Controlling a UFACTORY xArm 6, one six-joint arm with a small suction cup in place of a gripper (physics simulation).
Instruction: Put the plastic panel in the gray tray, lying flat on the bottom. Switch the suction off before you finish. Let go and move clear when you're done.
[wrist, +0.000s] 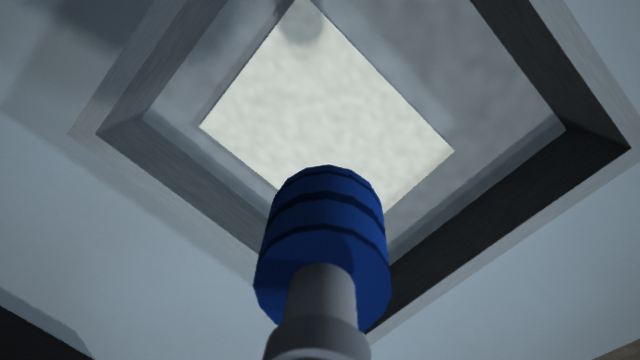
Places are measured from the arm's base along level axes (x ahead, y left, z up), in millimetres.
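Pixels of known places: hand, tool point: (326, 216).
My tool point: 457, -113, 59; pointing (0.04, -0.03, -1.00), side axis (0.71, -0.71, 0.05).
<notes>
For each thing: its top centre in the pictures, then the offset to it from my tool point, as dx, dy, dz. "spot": a spot on its surface instead.
- plastic panel, top centre: (328, 139) -7, -13, -139
- gray tray, surface spot: (165, 198) spot: -99, +38, -98
The plastic panel (325, 115) is a pale, off-white rectangle inside the gray tray (165, 198). It looks flat on the tray's bottom, with bottom surface visible along its left and right sides. Its far corner reaches the top edge of the view, and its near corner is hidden behind the cup. My gripper, a blue ribbed suction cup (327, 192) on a gray stem, is in front of the panel's near part. The cup is well above the panel and apart from it, holding nothing.
The tray's walls rise around the panel, and the right one is in dark shadow. A pale surface surrounds the tray. A dark area shows at the lower left corner and a brownish edge at the lower right corner. Soft shadows fall at the upper left.
</notes>
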